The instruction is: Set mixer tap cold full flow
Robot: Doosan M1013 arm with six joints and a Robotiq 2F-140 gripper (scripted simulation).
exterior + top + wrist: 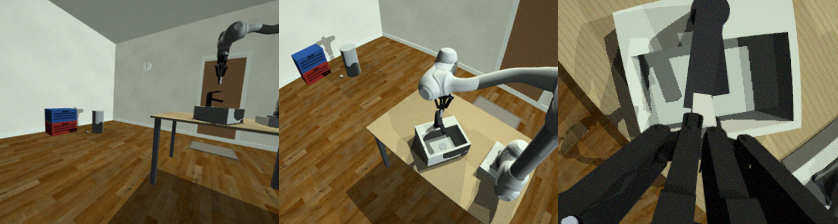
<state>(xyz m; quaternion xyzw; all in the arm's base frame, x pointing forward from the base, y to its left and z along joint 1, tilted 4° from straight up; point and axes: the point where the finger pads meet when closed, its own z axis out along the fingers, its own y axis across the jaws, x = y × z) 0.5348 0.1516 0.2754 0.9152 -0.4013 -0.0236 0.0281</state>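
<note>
The lever lies 2 cm ahead of my hand, 3 cm to the right of it and 10 cm below it. Also, from my hand: white sink basin: 4 cm behind, 1 cm to the right, 34 cm below.
</note>
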